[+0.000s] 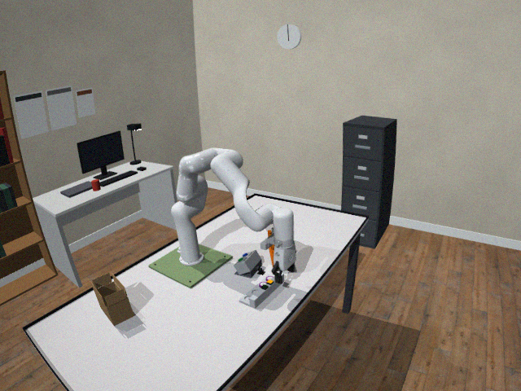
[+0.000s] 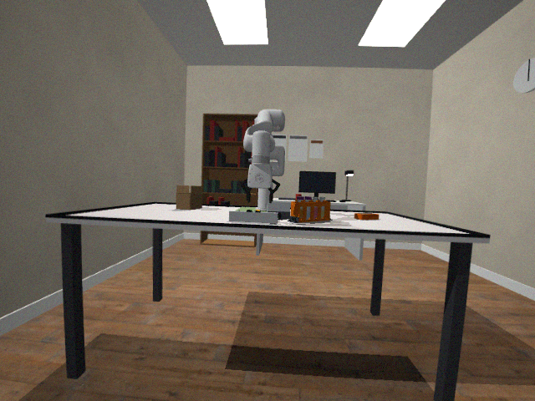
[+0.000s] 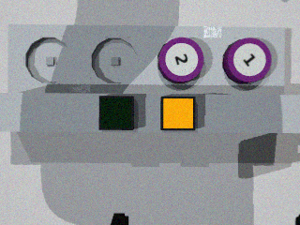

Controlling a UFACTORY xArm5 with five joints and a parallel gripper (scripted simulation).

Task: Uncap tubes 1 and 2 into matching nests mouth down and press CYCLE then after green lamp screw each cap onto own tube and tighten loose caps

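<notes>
Right now my hand is 100 mm past the purple cap marked 1, 50 mm to the right of it and 90 mm above it. From my hand the other things lie so: grey key housing: 250 mm behind, 80 mm to the left, 50 mm below; purple cap marked 2: 110 mm behind, 90 mm below; cap 4: 140 mm behind, 190 mm to the left, 10 mm above.
</notes>
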